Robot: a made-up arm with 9 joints. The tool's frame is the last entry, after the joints.
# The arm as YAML. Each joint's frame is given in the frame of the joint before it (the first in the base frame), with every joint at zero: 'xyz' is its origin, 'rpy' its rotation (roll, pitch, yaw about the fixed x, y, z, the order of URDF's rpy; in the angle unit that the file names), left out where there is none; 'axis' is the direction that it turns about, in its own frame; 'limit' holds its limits. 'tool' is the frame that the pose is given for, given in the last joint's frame.
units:
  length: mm
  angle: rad
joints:
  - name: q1
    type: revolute
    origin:
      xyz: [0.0, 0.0, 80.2]
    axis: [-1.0, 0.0, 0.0]
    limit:
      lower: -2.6
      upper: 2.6
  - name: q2
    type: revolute
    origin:
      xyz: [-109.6, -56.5, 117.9]
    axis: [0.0, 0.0, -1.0]
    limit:
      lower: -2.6
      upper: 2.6
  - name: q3
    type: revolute
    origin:
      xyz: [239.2, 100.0, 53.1]
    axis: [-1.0, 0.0, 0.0]
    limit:
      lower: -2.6
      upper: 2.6
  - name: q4
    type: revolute
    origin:
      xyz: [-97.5, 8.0, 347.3]
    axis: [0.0, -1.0, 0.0]
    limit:
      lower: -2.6
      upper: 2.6
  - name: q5
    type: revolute
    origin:
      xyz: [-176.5, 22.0, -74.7]
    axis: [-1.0, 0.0, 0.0]
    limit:
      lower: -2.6
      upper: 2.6
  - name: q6
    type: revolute
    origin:
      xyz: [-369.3, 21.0, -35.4]
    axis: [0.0, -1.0, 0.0]
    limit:
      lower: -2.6
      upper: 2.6
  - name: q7
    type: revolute
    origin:
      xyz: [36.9, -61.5, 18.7]
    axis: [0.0, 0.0, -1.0]
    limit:
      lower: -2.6
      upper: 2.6
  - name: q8
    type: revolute
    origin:
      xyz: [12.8, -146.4, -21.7]
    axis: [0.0, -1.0, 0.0]
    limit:
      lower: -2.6
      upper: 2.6
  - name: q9
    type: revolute
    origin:
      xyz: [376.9, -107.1, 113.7]
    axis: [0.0, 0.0, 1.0]
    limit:
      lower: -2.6
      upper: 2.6
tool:
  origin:
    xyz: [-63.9, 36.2, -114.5]
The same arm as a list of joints. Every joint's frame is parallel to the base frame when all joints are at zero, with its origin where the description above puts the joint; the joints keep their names.
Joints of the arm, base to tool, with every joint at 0 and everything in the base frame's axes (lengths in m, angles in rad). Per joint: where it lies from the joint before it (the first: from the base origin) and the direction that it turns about. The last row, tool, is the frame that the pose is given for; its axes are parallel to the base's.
q1: origin 0.0000 0.0000 0.0802 axis -1 0 0
q2: origin -0.1096 -0.0565 0.1179 axis 0 0 -1
q3: origin 0.2392 0.1000 0.0531 axis -1 0 0
q4: origin -0.0975 0.0080 0.3473 axis 0 -1 0
q5: origin -0.1765 0.0220 -0.0747 axis -1 0 0
q6: origin -0.3693 0.0210 -0.0354 axis 0 -1 0
q7: origin 0.0369 -0.0615 0.0187 axis 0 0 -1
q8: origin 0.0128 -0.1464 -0.0217 axis 0 -1 0
q9: origin 0.3769 -0.1071 0.1137 axis 0 0 1
tool: origin -0.0639 0.0362 -0.1145
Joint limits (rad, base to tool): -2.6000..2.6000 -2.6000..2.6000 -2.6000..2.6000 -2.6000..2.6000 -2.6000..2.6000 -2.6000..2.6000 -2.6000..2.6000 -2.6000..2.6000 -2.6000..2.6000

